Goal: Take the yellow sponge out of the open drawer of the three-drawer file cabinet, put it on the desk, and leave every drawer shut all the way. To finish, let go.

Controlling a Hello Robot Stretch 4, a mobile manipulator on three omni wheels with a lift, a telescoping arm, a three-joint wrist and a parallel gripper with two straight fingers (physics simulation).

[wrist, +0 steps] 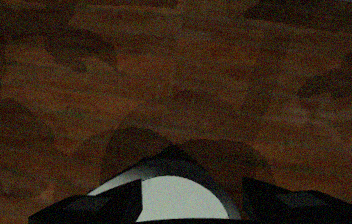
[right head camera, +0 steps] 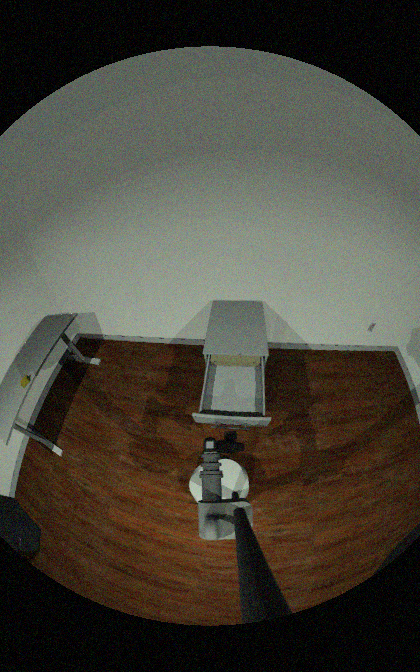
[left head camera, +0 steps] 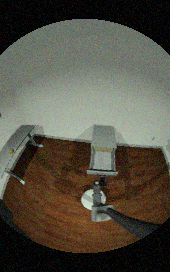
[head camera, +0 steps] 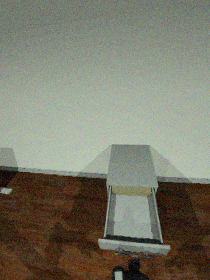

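The yellow sponge (left head camera: 11,151) (right head camera: 25,382) lies on the desk (left head camera: 20,137) (right head camera: 42,345) at the left. The file cabinet (head camera: 131,165) (left head camera: 104,135) (right head camera: 236,327) stands against the wall with one drawer (head camera: 132,217) (left head camera: 103,160) (right head camera: 234,392) pulled far out. A pale yellowish panel shows at the drawer's back. Whether the other drawers are shut is hidden from above. My gripper (wrist: 191,193) is open and empty, its fingers apart at the bottom of the wrist view. In the head views my wrist is in front of the drawer front; the fingertips are hidden there.
My round white base (right head camera: 232,475) (wrist: 182,200) is below the arm (right head camera: 211,482), in front of the drawer. Desk legs with feet (right head camera: 52,447) stand at the left. A dark object (right head camera: 17,525) is at the lower left. The wall is behind the cabinet.
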